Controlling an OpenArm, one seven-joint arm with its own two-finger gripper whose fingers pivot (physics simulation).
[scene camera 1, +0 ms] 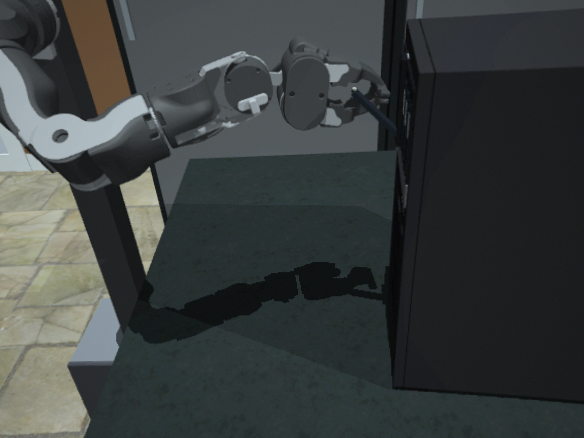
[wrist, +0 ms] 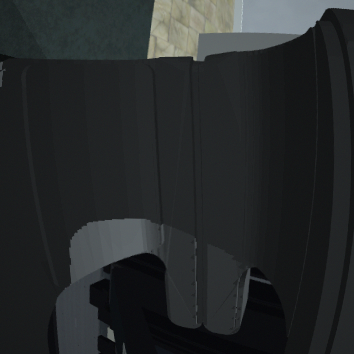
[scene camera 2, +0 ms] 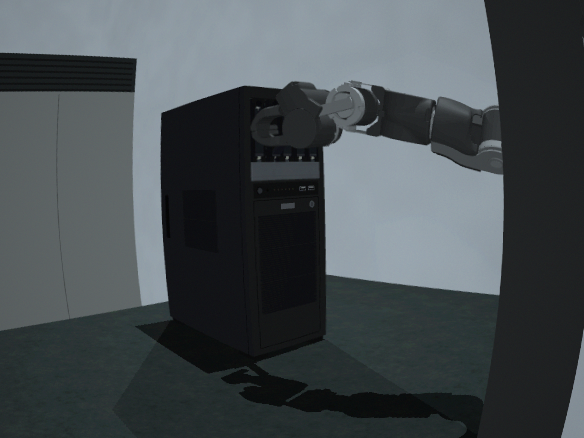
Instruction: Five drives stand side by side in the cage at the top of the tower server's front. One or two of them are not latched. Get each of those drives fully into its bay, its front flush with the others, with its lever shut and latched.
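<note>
The black tower server stands upright on the table. In the first scene view one drive's dark lever slopes up and out from the server's front; it is open. A dark bar, apparently this lever, shows at the lower left in the wrist view. Lower ends of several drives show above the grey strip; the arm hides the rest, so which bay the lever belongs to cannot be told. My gripper is shut and empty, its fingertips beside the lever, close before the cage.
The dark green table extends in front of the server. The arm's dark post stands at the table's edge. A grey cabinet stands left of the server in the second scene view.
</note>
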